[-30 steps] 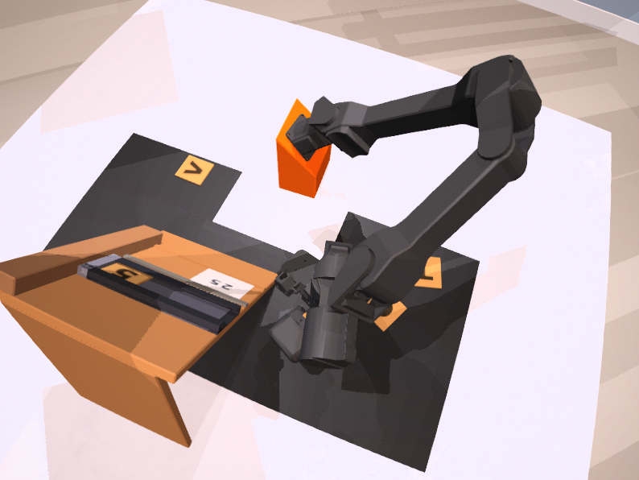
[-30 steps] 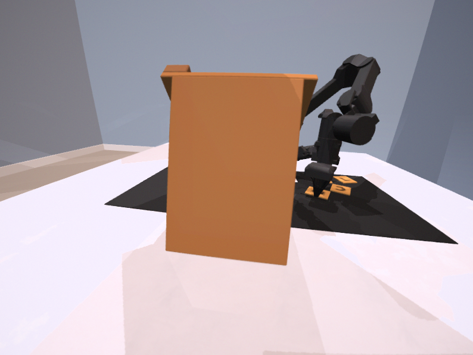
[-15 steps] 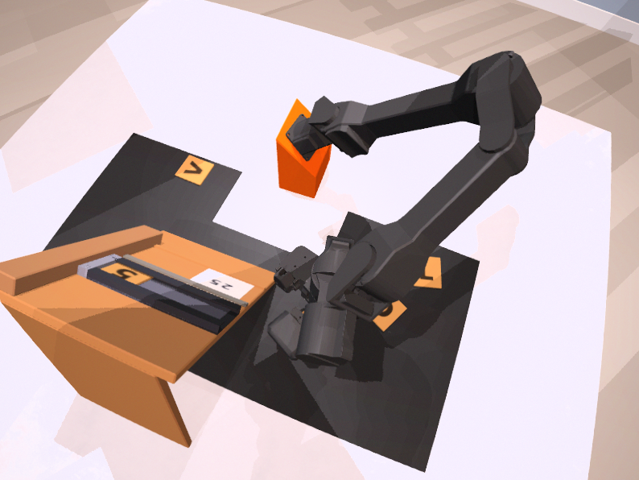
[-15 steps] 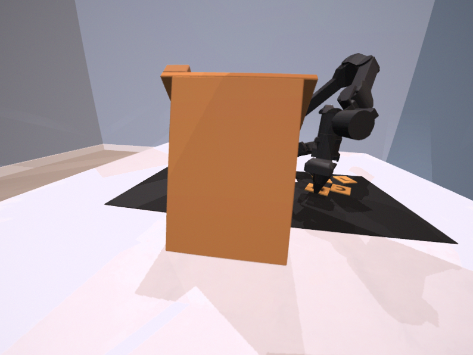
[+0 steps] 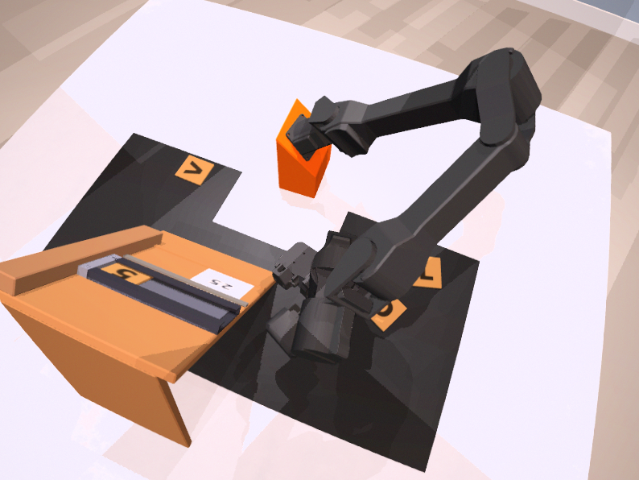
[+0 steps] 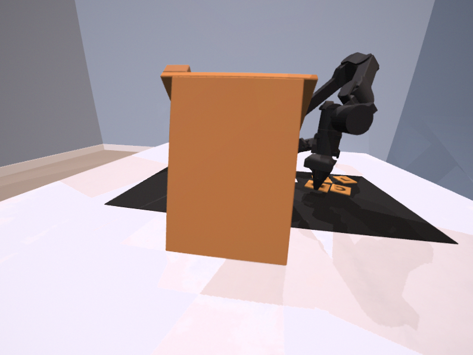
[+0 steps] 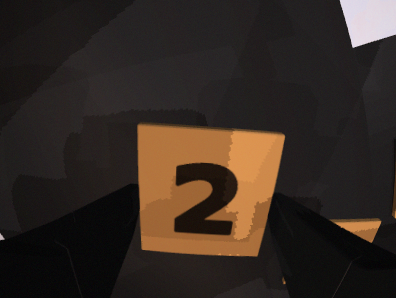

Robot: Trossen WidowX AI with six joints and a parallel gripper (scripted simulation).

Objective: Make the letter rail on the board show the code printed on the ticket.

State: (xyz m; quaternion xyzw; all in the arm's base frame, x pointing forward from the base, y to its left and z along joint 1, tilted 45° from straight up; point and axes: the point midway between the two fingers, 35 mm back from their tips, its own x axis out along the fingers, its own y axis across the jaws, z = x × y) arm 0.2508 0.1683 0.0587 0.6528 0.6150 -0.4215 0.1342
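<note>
Now: gripper tip 4 cm short of the white ticket, 15 cm to the left of it and 7 cm below it. The rest, counted from my gripper tip: tile marked 5: 11 cm ahead, 25 cm to the right, 15 cm above; black mat: 5 cm behind, 15 cm to the right, 3 cm below; tile marked 2: right at my gripper tip.
</note>
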